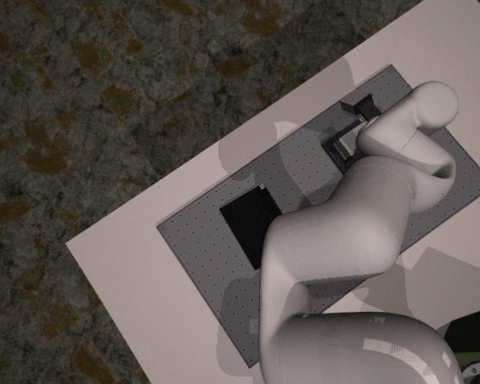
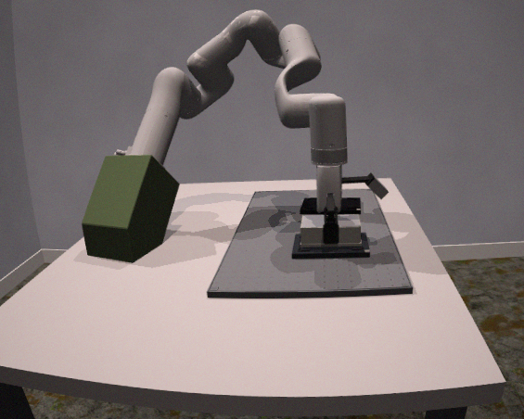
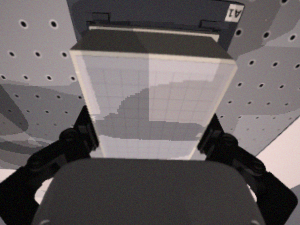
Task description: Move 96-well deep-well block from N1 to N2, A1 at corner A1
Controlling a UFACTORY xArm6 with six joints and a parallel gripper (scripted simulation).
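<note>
My hand is 3 cm above the nest N2. From my hand the other things lie so: black nest 29 cm to the left, 3 cm below, 2 cm ahead; deep-well block right at my hand.
</note>
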